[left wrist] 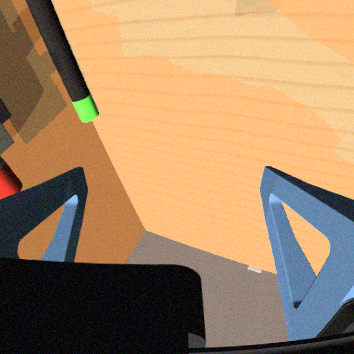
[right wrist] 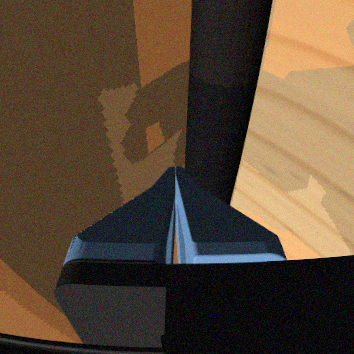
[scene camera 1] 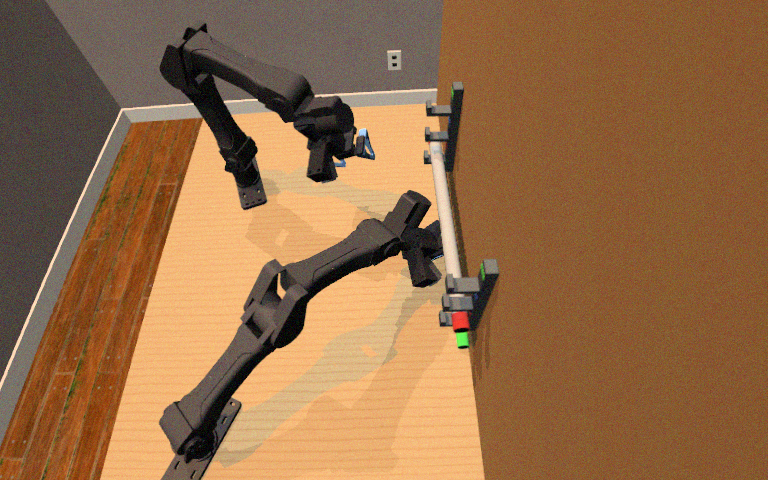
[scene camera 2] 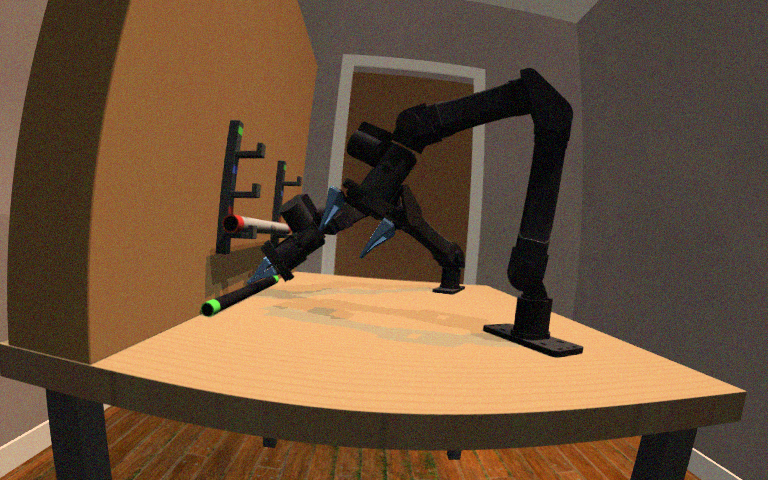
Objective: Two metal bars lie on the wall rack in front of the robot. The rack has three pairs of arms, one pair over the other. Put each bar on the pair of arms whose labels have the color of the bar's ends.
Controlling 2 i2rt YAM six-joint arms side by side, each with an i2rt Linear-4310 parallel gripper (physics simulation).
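Frame: origin at the left arm's base, x ahead, y left, z up, level; millimetres.
Where they show: left gripper, fingertip midpoint: (left wrist: 173, 177) (scene camera 1: 359, 161) (scene camera 2: 339, 243); right gripper, fingertip midpoint: (right wrist: 174, 177) (scene camera 2: 247, 283); left arm's base at its link origin: (scene camera 1: 248, 181) (scene camera 2: 529, 341); right arm's base at its link origin: (scene camera 1: 203, 442) (scene camera 2: 449, 290).
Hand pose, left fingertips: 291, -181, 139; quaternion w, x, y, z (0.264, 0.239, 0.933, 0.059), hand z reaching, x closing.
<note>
Things, the pixels of their centre, and the offset from my left fingertips, as dx, dy, dz.
- white bar with red ends, body centre: (scene camera 1: 445, 218) (scene camera 2: 265, 227) +115, -246, +20
- dark bar with green ends, body centre: (right wrist: 207, 191) (scene camera 2: 249, 290) (scene camera 1: 450, 246) +144, -238, -127
The white bar with red ends (scene camera 1: 447, 220) (scene camera 2: 233, 223) (left wrist: 7, 182) lies across the lowest, red-labelled pair of arms of the wall rack (scene camera 1: 490, 268) (scene camera 2: 223, 240). The dark bar with green ends (scene camera 1: 462, 339) (scene camera 2: 240, 295) (left wrist: 62, 60) (right wrist: 222, 75) lies low at the foot of the wall, under the rack. My left gripper (scene camera 1: 353, 153) (scene camera 2: 341, 243) (left wrist: 173, 177) is open and empty, above the table and away from both bars. My right gripper (scene camera 1: 438, 256) (scene camera 2: 249, 281) (right wrist: 174, 177) is shut and empty; its tips are close beside the dark bar. I cannot tell whether they touch it.
Green labels (scene camera 2: 240, 130) mark the top pair of rack arms and blue labels (scene camera 2: 234, 169) the middle pair; both pairs are empty. The brown wall (scene camera 1: 623, 226) (scene camera 2: 186, 141) stands behind the rack. In scene camera 2 my two forearms overlap.
</note>
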